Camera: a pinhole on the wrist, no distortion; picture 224 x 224 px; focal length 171.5 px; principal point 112.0 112.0 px. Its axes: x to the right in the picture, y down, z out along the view. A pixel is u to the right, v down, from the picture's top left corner.
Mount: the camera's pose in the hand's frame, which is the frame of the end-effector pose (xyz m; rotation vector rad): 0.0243 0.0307 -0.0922 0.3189 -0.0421 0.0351
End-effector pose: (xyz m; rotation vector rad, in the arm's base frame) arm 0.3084 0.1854 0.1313 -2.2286 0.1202 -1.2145
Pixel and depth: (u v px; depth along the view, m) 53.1 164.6 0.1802
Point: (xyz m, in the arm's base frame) 0.3602 0.2233 0.0458
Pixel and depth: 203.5 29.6 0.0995
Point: 0.3355 0.1910 0.2153
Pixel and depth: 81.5 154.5 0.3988
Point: 0.5187 0.3527 -0.0431
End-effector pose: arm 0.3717 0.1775 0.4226 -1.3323 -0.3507 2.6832
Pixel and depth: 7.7 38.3 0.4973
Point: 0.3096 0.3963 0.9053
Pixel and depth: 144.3 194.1 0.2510
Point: 0.1883 0.0969 0.4693
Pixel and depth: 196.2 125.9 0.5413
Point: -0.1463 0.2545 0.5015
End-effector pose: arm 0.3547 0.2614 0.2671 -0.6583 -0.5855 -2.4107
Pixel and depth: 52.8 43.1 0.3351
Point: 0.3546 0.5487 0.2990
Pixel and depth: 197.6 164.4 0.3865
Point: 0.3311 0.3326 0.6373
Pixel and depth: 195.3 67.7 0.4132
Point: 0.1683 0.4670 0.5551
